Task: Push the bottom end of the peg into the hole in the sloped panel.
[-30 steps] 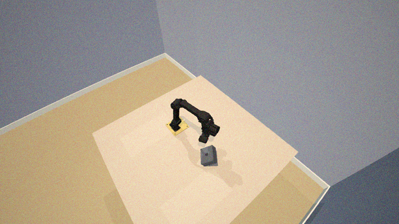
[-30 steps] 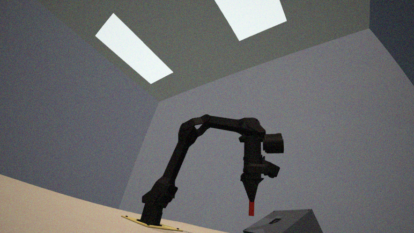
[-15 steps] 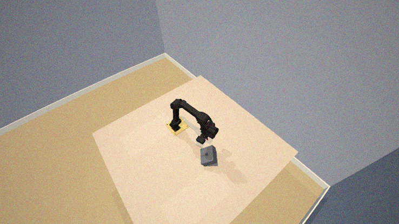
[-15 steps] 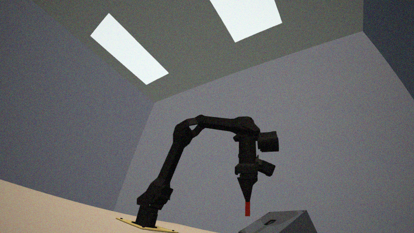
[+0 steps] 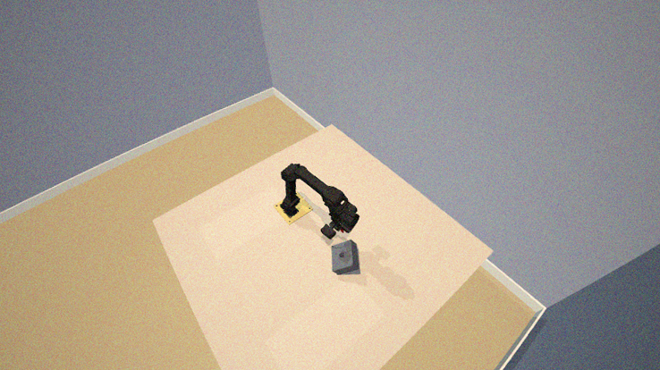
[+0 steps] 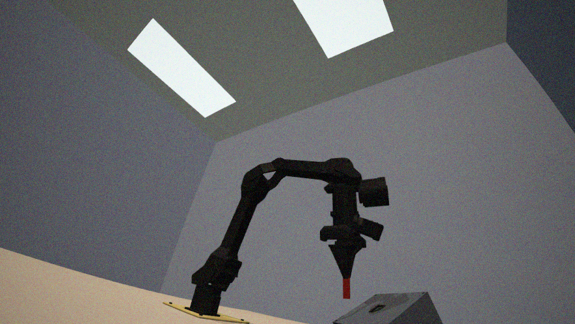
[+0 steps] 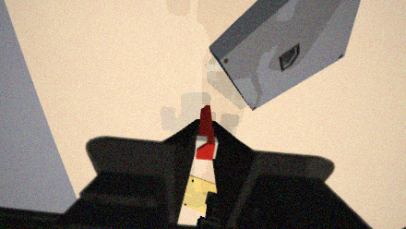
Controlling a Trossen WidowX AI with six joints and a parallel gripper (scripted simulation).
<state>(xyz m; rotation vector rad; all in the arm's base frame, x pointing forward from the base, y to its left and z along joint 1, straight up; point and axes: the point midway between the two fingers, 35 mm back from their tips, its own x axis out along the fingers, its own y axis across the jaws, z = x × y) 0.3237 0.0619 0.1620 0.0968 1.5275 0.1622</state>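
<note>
Right now my gripper tip is 90 mm short of the grey sloped panel, 80 mm above it and 70 mm to the left of it. From my gripper tip the other things lie so: red square peg (20 mm above).
</note>
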